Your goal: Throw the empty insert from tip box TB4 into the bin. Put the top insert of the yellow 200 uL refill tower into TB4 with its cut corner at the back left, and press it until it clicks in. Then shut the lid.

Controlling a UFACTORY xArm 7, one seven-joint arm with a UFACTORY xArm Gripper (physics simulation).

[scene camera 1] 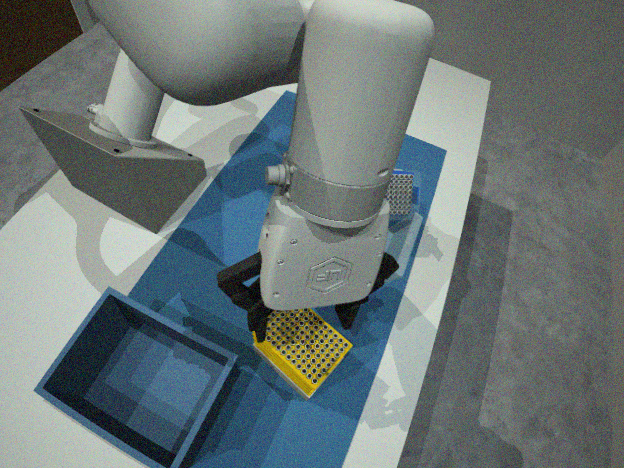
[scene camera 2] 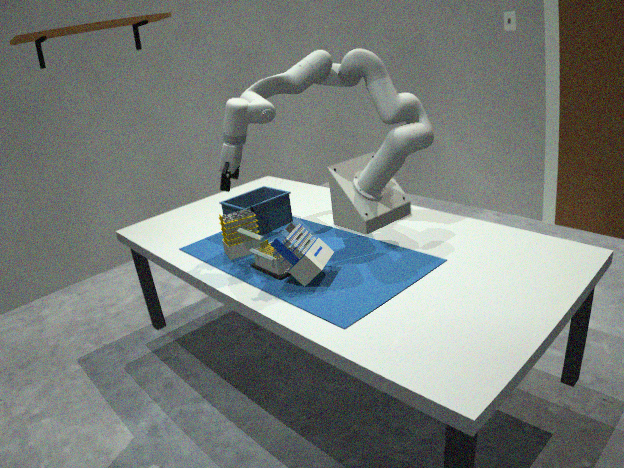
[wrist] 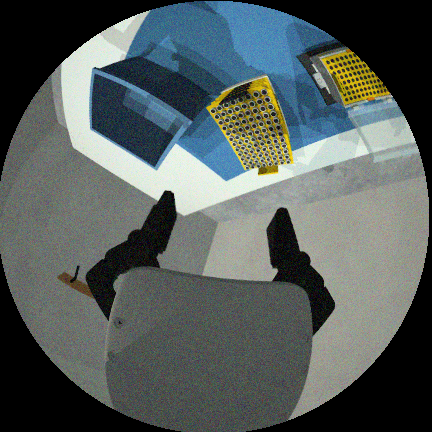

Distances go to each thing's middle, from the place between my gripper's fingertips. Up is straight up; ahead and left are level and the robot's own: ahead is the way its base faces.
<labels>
The yellow insert with grey tips (scene camera 1: pixel 302 339) lies 120 mm below my hand and 20 mm to the left of it. From my hand the other things lie so: clear lid (scene camera 1: pixel 401 237): 210 mm to the left, 130 mm below, 90 mm ahead; then dark blue bin (scene camera 1: pixel 145 384): 180 mm below, 180 mm behind, 110 mm to the right.
</labels>
